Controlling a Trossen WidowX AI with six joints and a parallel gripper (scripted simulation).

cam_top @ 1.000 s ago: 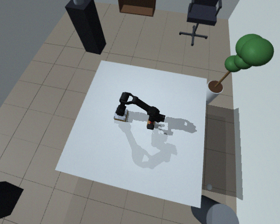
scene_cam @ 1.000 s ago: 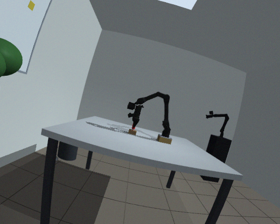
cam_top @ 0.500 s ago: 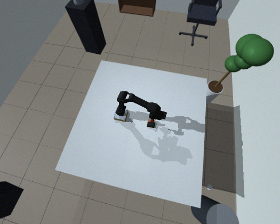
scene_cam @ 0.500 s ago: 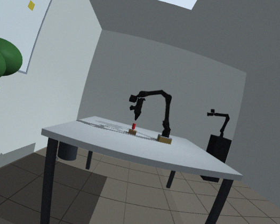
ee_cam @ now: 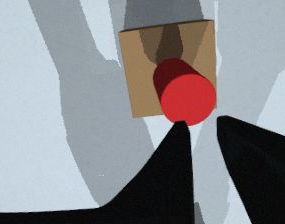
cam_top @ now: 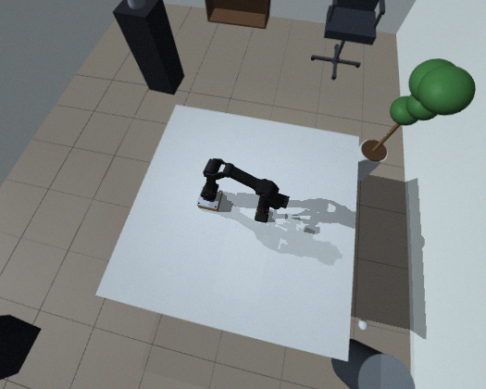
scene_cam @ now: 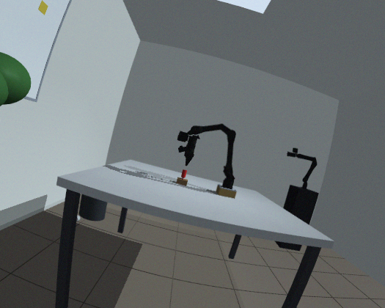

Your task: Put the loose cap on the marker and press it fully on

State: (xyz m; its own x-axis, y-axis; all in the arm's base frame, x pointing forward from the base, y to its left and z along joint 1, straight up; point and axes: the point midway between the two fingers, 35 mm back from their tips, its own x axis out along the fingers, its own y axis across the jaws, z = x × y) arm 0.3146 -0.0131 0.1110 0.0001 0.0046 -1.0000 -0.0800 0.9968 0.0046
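My gripper tip is 60 mm above the red cap. From my gripper tip the other things lie so: holder block (110 mm below).
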